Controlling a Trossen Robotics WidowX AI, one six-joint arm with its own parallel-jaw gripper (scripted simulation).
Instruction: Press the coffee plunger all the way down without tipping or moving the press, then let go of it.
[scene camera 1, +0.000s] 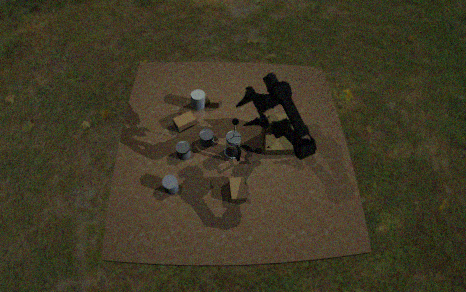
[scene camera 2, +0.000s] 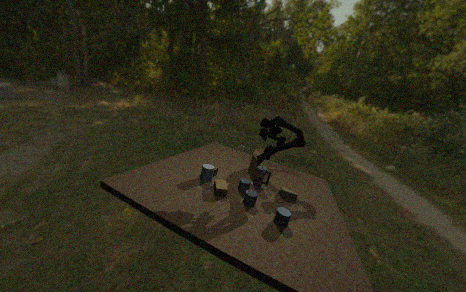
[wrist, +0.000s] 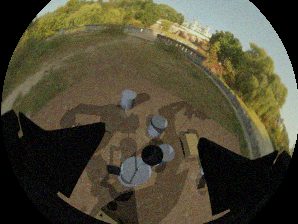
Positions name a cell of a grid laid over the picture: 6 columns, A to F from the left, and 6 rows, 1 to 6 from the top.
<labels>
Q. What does my gripper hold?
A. Nothing.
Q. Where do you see my gripper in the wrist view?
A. D4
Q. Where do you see a coffee press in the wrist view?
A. At C5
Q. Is my gripper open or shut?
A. Open.
</labels>
